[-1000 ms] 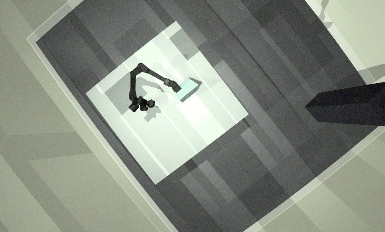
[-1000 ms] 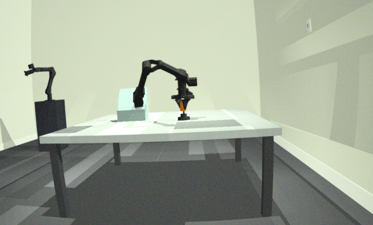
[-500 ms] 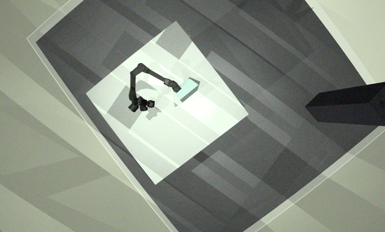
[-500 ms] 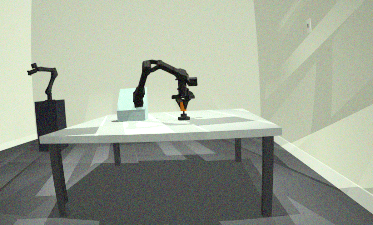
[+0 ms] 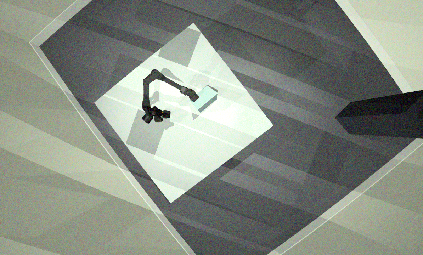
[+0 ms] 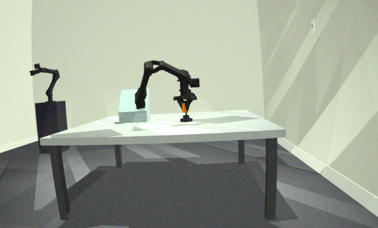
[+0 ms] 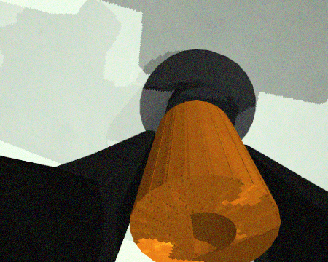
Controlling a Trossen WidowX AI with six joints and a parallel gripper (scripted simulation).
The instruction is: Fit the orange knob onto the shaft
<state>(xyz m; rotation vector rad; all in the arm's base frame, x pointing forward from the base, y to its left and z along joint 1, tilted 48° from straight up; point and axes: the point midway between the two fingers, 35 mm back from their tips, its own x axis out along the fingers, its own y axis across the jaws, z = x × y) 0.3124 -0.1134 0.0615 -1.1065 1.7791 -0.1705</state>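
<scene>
Now: gripper tip 4 cm above the pedestal. From my gripper tip the other things lie so: orange knob: 2 cm above.
</scene>
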